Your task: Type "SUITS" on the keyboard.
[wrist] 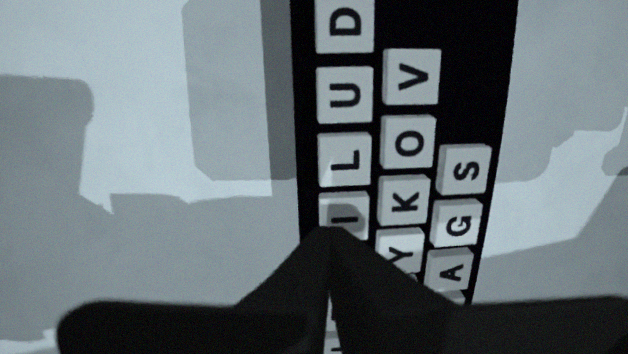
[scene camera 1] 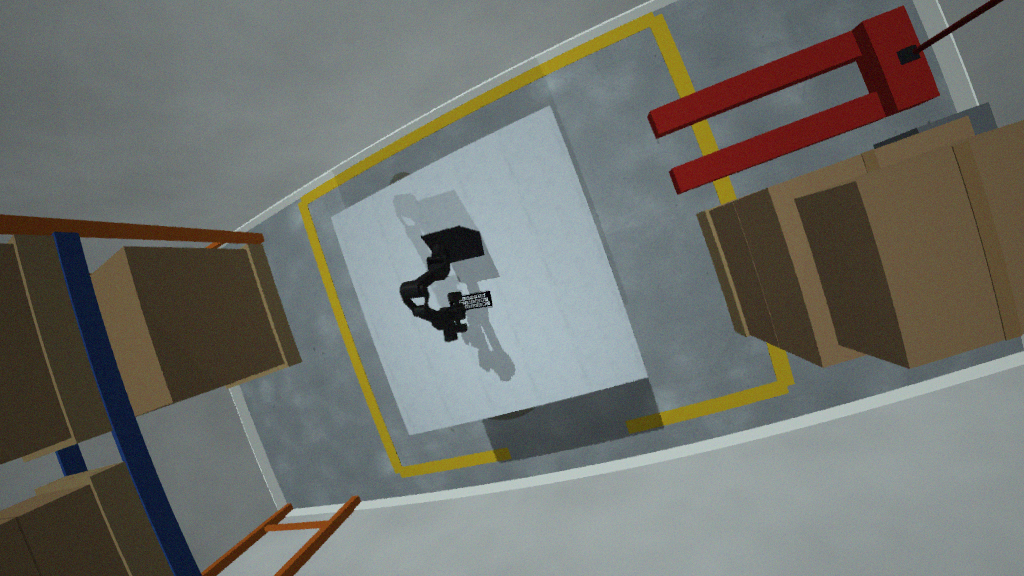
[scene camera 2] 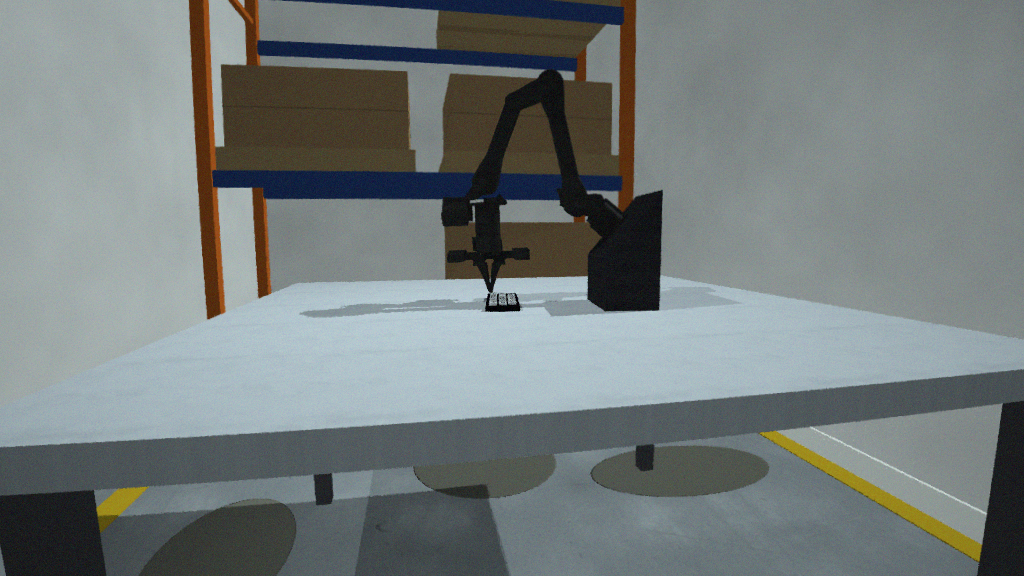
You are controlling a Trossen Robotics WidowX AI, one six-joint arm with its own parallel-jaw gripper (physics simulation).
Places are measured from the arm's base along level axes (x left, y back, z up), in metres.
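Pixels of known places: gripper, fingertip midpoint: [wrist: 327,239] [scene camera 1: 464,308] [scene camera 2: 490,292]; arm's base, link origin: [scene camera 1: 440,248] [scene camera 2: 615,226].
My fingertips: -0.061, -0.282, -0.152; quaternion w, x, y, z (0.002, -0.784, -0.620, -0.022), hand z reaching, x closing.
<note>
For each thing: its middle in the pictures, then the offset to it from my fingertips, as dx, dy, dz. Level surfaces: height alone.
- black keyboard, body centre: [wrist: 391,276] [scene camera 2: 502,300] [scene camera 1: 470,301] +0.032, +0.021, -0.015
- S key, body centre: [wrist: 463,169] -0.009, +0.050, -0.010
- U key, body centre: [wrist: 344,94] -0.042, +0.014, -0.010
- I key, body centre: [wrist: 343,216] -0.002, +0.007, -0.010
- white table, surface height: dz -0.023
- L key, body centre: [wrist: 344,159] -0.022, +0.011, -0.010
- Y key, body centre: [wrist: 398,251] +0.017, +0.024, -0.010
- K key, body centre: [wrist: 403,200] -0.003, +0.028, -0.010
The black keyboard [scene camera 1: 476,300] [scene camera 2: 502,308] [wrist: 470,75] lies on the table with white letter keys. In the wrist view the S key [wrist: 464,170] is in the right column, the U key [wrist: 345,95] is in the left column, and the I key [wrist: 345,212] is further down that column. My gripper [scene camera 2: 491,290] [wrist: 327,239] is shut and empty, pointing down. Its tips are at the lower edge of the I key in the wrist view, and a shadow falls on that key. I cannot tell whether they touch it. The T key cannot be made out; the fingers hide the lower keys.
The white table [scene camera 1: 565,286] [scene camera 2: 429,372] carries the keyboard and the black arm base [scene camera 1: 458,242] [scene camera 2: 630,257]. The L key [wrist: 345,160], Y key [wrist: 397,247] and K key [wrist: 403,200] are near the I key. A boxed shelf rack [scene camera 2: 206,214] stands behind the table.
</note>
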